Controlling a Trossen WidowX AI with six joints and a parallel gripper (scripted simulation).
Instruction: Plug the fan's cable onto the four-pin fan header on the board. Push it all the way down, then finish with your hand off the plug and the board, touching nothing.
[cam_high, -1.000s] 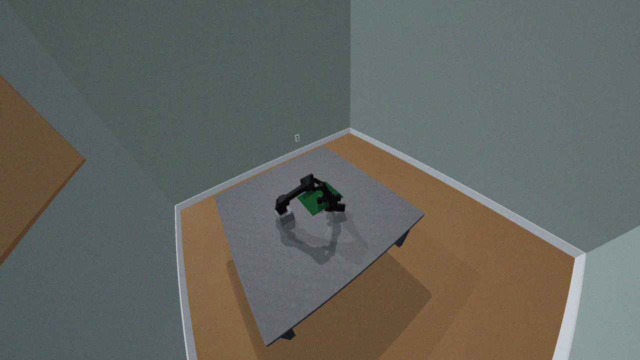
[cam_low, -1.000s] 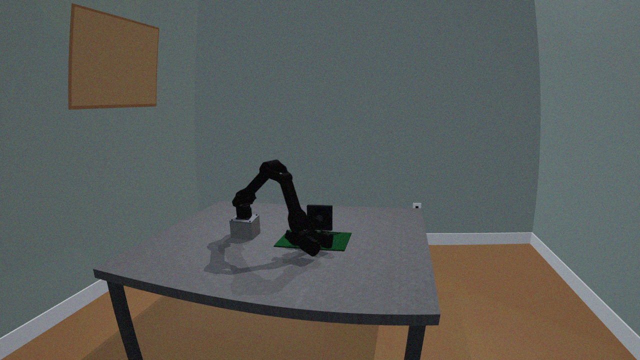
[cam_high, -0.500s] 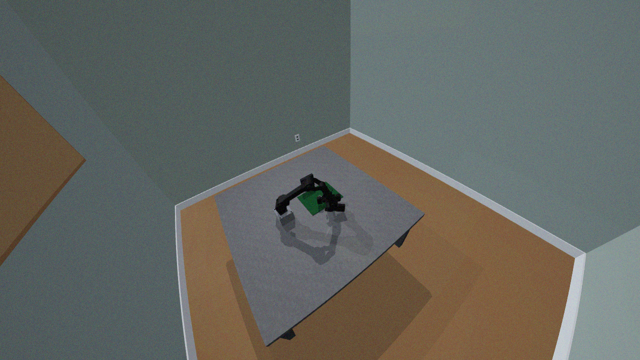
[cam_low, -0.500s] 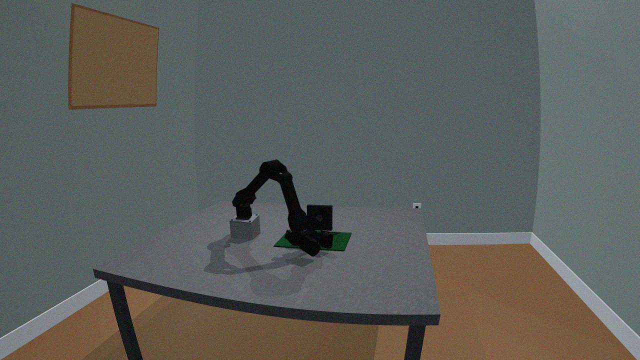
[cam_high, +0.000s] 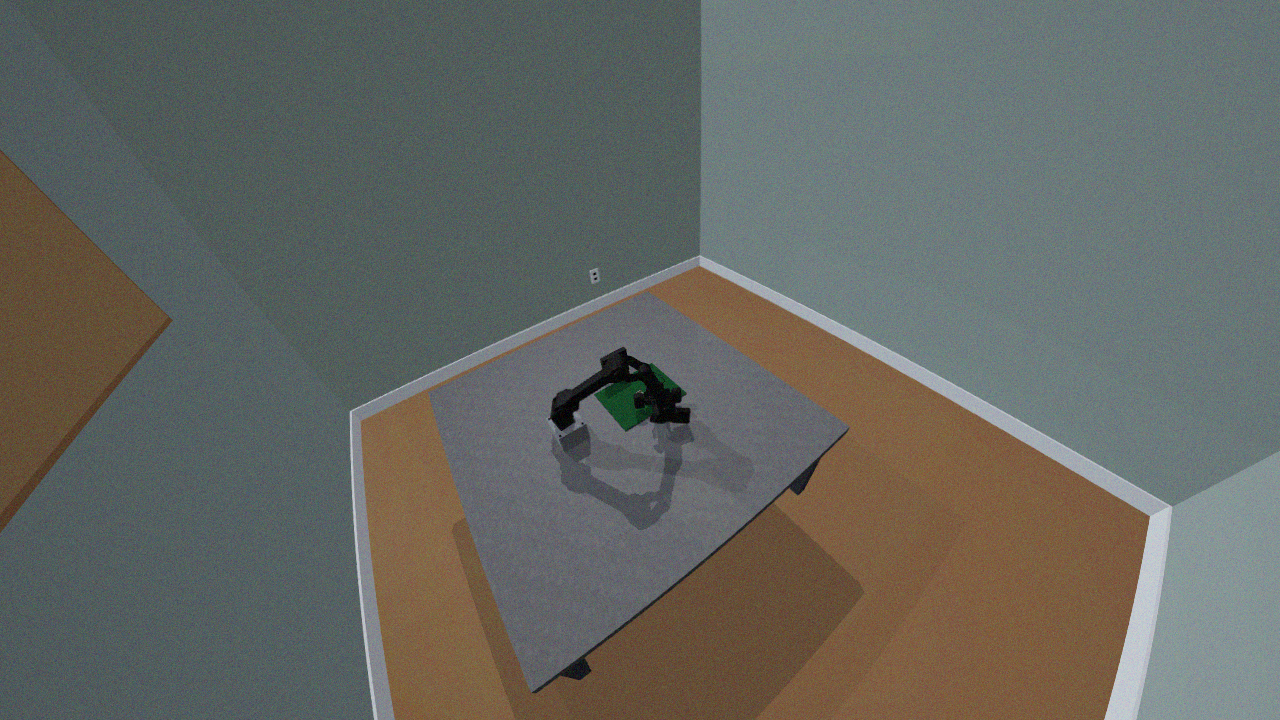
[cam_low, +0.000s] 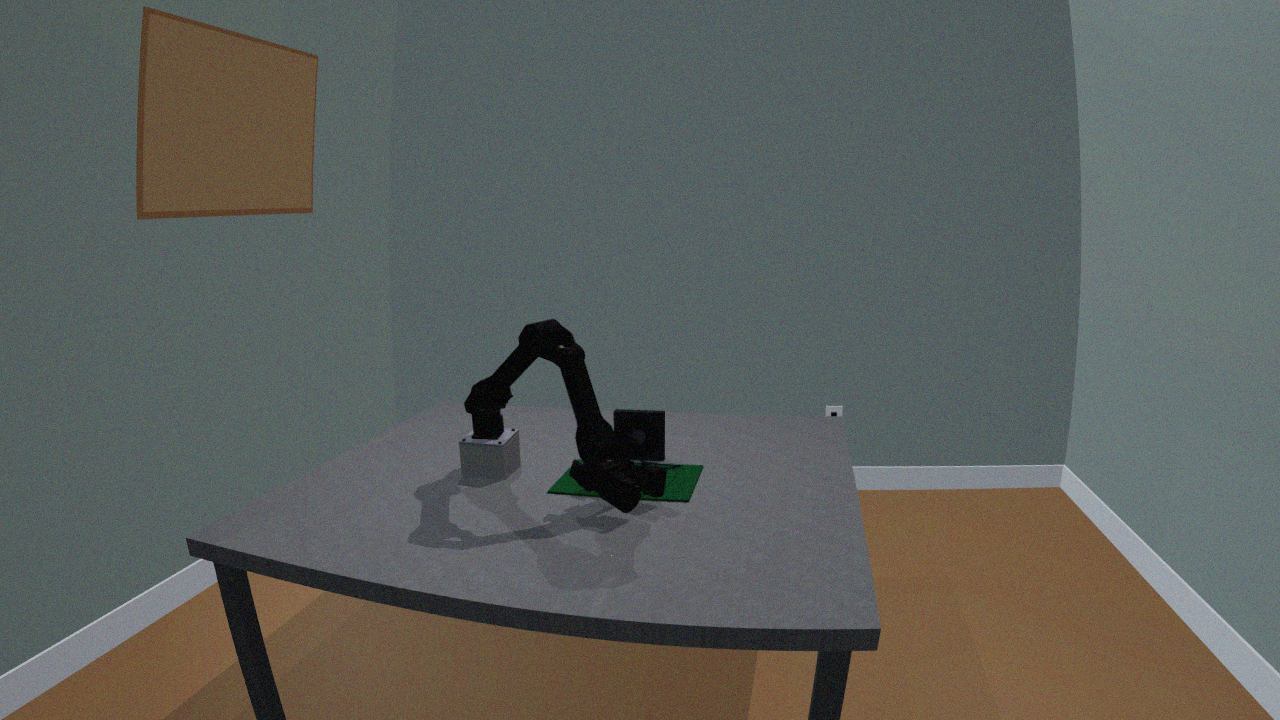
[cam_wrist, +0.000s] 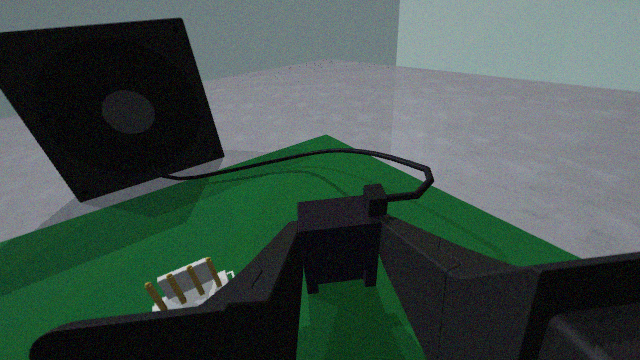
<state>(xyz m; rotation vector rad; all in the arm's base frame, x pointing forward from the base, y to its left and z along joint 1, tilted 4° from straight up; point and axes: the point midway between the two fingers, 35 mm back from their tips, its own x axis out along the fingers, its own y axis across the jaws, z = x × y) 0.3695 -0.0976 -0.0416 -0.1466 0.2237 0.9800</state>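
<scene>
The black plug lies 1 cm below my gripper tip. Round my gripper tip: green board (5 cm behind, 3 cm to the left, 5 cm below); then white four-pin fan header (6 cm behind, 3 cm to the left, 3 cm below); then fan (5 cm behind, 20 cm to the left, 3 cm above).
</scene>
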